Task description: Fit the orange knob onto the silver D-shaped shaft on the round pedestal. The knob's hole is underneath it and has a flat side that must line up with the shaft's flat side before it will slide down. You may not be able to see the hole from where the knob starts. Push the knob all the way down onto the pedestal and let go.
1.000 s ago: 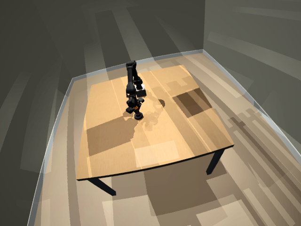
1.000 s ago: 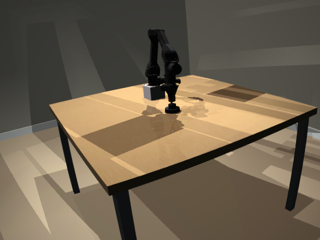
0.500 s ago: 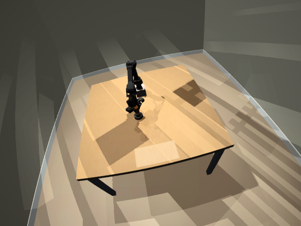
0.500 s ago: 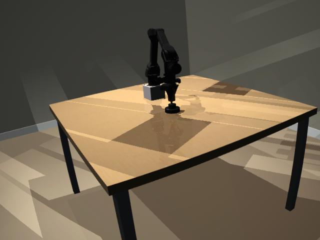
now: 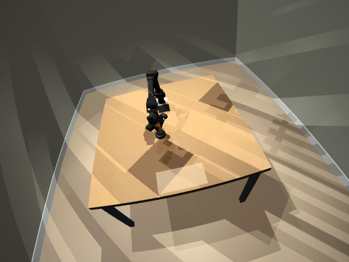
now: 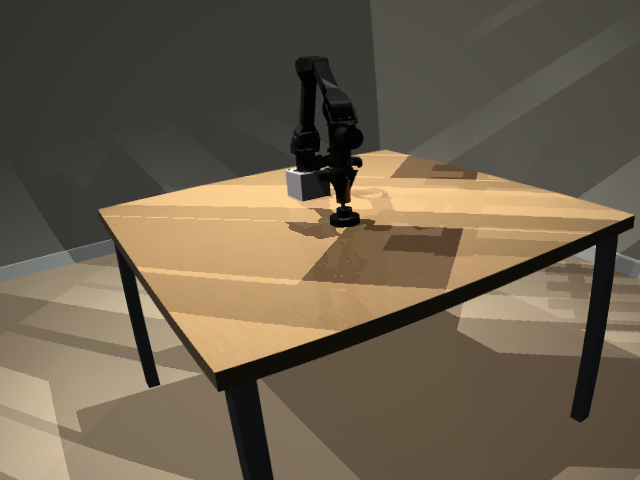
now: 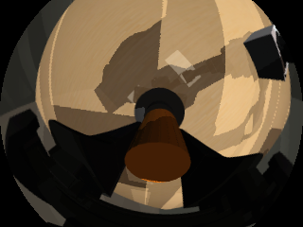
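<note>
Now: gripper tip 40 mm above the round pedestal. From my gripper tip the other things lie so: orange knob 30 mm above.
</note>
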